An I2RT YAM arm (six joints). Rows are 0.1 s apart.
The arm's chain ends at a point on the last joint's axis. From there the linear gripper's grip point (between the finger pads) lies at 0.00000 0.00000 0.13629 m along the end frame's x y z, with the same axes.
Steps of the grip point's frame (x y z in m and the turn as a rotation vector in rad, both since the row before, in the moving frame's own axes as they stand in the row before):
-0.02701, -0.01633, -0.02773, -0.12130, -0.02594, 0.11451
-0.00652, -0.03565, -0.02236, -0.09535, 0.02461, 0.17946
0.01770, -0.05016, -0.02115, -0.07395, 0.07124, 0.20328
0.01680, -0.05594, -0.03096, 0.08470, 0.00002, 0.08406
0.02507, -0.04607, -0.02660, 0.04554, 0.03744, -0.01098
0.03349, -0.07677, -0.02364, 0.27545, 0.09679, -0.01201
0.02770, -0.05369, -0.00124, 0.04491, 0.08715, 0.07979
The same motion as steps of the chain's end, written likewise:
-0.02255, -0.03258, -0.02668, -0.12130, -0.02594, 0.11451
-0.00869, -0.04885, -0.02170, -0.09535, 0.02461, 0.17946
0.00909, -0.06113, -0.02043, -0.07395, 0.07124, 0.20328
0.01631, -0.04442, -0.03047, 0.08470, 0.00002, 0.08406
0.02000, -0.03984, -0.02636, 0.04554, 0.03744, -0.01098
0.02071, -0.03968, -0.01787, 0.27545, 0.09679, -0.01201
0.01561, -0.04806, -0.00059, 0.04491, 0.08715, 0.07979

